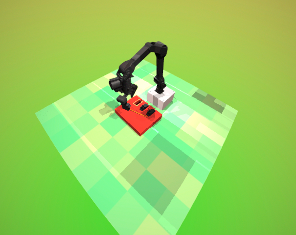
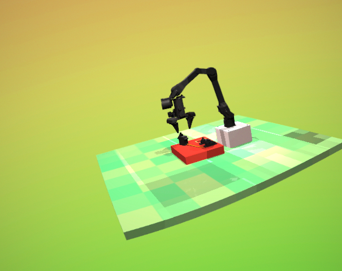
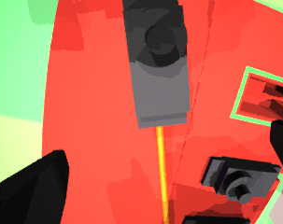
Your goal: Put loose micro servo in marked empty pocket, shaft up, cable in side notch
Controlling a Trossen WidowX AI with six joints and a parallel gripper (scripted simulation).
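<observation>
Now: the red deck 120 mm below my gripper tip, 60 mm to the left of it and 10 mm ahead of it.
</observation>
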